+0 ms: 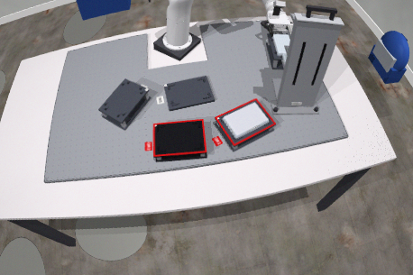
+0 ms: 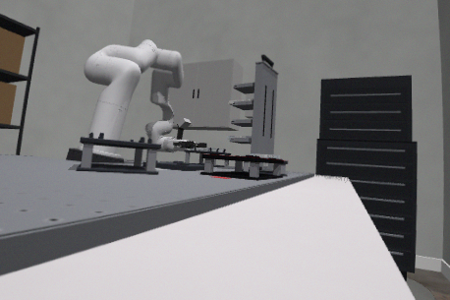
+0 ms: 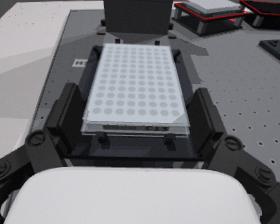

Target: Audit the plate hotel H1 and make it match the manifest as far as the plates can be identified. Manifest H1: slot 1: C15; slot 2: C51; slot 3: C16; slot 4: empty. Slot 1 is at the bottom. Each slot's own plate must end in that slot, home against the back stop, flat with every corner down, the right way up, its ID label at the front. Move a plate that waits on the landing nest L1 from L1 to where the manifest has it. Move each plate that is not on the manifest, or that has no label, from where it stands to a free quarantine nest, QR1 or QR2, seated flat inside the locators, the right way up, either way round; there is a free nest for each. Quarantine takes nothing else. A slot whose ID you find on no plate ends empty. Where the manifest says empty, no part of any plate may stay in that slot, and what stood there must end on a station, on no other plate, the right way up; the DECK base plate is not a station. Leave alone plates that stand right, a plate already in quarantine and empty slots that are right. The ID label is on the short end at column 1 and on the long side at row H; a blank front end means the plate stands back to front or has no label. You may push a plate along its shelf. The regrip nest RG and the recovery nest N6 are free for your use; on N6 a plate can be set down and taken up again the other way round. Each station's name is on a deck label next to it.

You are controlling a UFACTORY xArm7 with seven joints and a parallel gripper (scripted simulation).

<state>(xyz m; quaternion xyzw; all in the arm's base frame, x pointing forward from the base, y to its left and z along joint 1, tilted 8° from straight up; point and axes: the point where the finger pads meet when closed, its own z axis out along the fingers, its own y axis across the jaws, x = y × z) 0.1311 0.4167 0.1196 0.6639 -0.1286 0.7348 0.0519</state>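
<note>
The RG label is 80 mm below my hand, 50 mm behind it and 10 mm to the left of it. Round my hand: H1 label: 200 mm ahead, 80 mm below, 50 mm to the left; then white plate: 350 mm ahead, 290 mm to the right, 40 mm below; then plate labelled C16: 230 mm ahead, 180 mm above, 60 mm to the right.
</note>
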